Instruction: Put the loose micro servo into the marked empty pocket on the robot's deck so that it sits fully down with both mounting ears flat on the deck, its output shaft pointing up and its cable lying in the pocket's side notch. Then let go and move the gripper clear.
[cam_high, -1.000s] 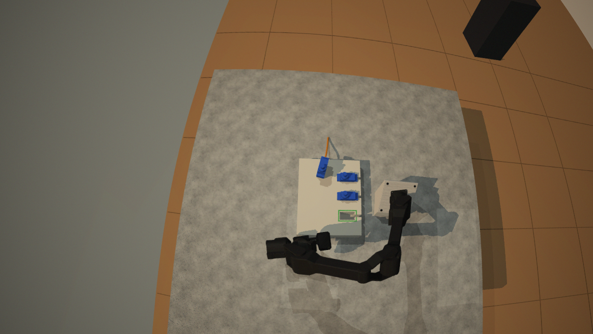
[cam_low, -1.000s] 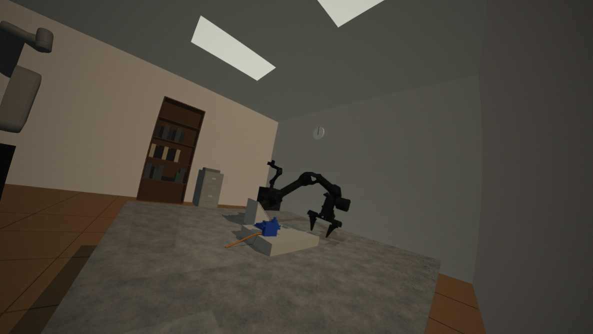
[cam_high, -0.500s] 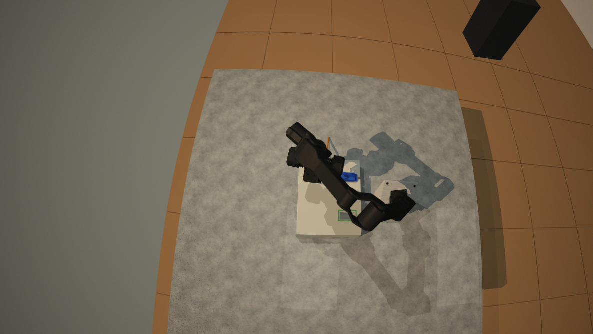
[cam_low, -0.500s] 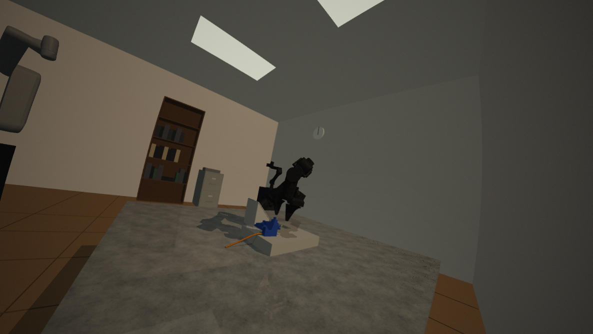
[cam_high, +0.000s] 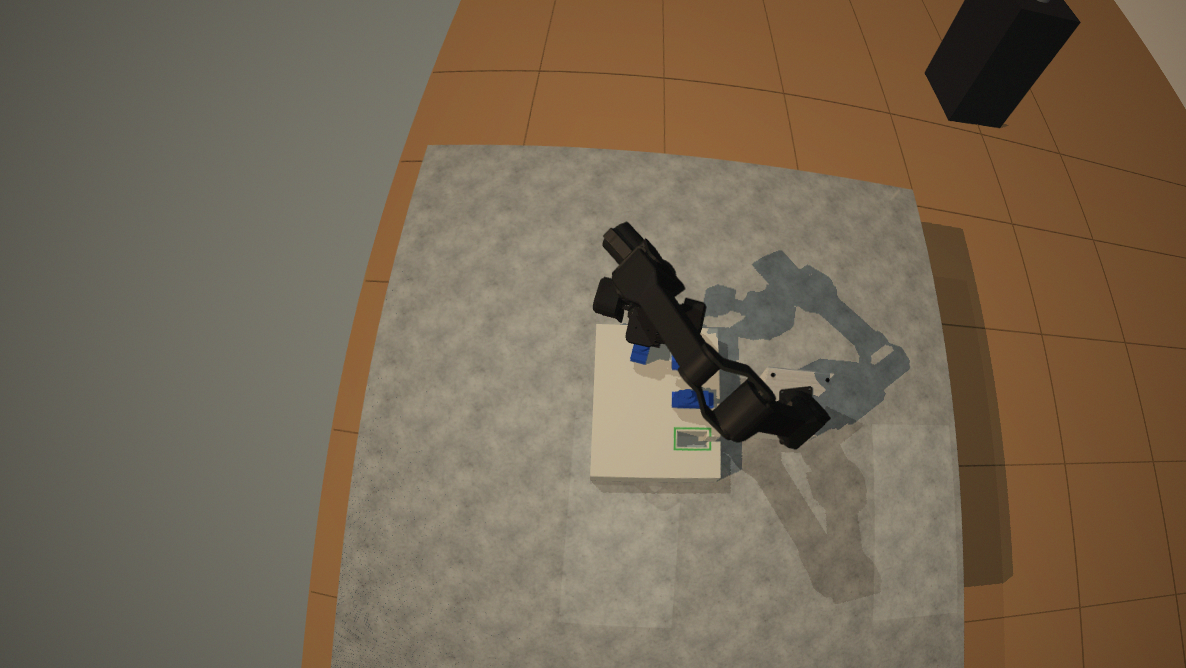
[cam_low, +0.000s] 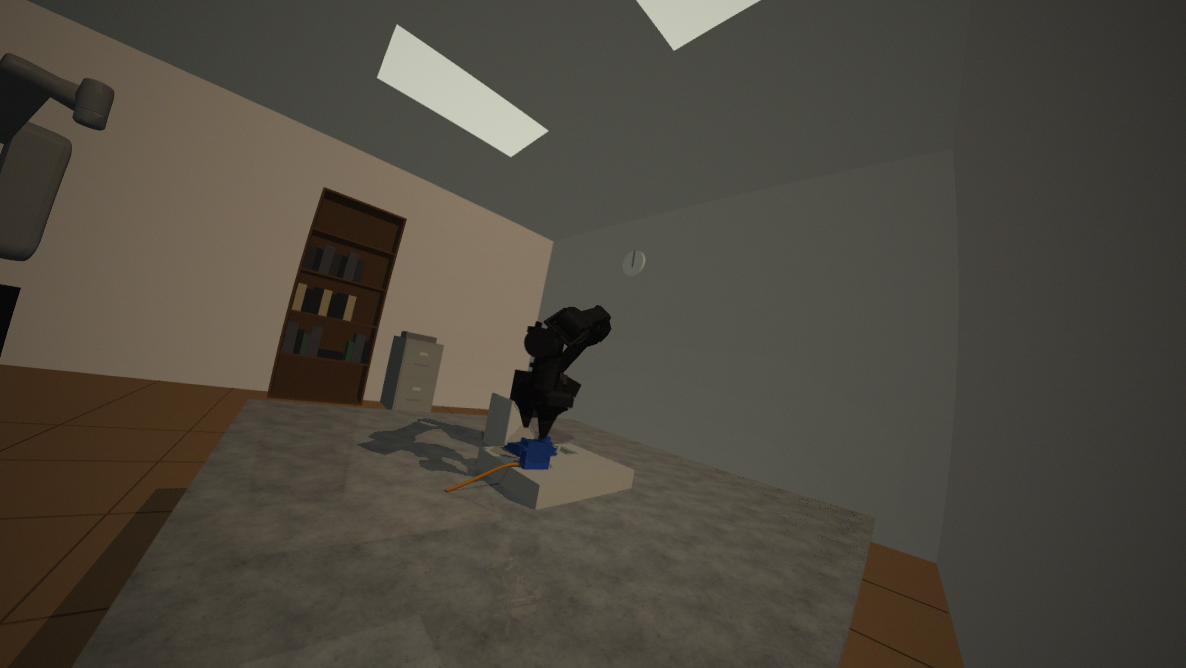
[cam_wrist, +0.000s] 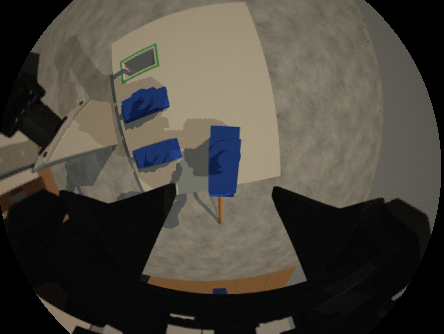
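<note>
Now: gripper tip 110 mm to the right of the cream deck, 100 mm above it and 20 mm short of it.
</note>
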